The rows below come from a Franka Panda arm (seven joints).
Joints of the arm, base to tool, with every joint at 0 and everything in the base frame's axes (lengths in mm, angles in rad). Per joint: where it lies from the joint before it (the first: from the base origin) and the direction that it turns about. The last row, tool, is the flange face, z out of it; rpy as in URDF.
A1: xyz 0 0 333 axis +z
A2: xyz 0 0 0 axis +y
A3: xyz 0 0 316 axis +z
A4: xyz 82.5 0 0 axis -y
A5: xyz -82.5 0 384 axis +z
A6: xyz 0 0 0 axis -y
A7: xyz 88 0 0 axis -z
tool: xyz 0 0 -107 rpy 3.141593 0 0
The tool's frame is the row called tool.
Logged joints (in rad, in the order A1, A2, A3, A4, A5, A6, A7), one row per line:
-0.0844 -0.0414 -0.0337 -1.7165 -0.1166 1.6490 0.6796
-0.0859 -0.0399 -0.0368 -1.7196 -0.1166 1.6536 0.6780
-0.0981 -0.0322 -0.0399 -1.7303 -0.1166 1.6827 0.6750
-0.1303 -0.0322 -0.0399 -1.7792 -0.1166 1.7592 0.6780
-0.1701 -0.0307 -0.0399 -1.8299 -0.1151 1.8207 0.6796
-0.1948 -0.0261 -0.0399 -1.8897 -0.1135 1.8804 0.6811
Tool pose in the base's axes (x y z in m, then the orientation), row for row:
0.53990 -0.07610 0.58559 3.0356 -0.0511 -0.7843
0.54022 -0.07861 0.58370 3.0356 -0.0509 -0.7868
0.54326 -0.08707 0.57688 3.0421 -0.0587 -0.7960
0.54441 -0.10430 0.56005 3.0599 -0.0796 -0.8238
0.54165 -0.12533 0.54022 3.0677 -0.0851 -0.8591
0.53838 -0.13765 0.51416 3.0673 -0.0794 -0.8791
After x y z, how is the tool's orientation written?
As angles about the fixed x, y, z axes (roll, pitch, yaw), in radians.
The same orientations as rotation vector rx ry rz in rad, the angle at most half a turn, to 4 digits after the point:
2.7930 -1.1595 0.0101
2.7916 -1.1630 0.0096
2.7888 -1.1773 0.0235
2.7785 -1.2193 0.0611
2.7602 -1.2696 0.0708
2.7491 -1.2977 0.0612

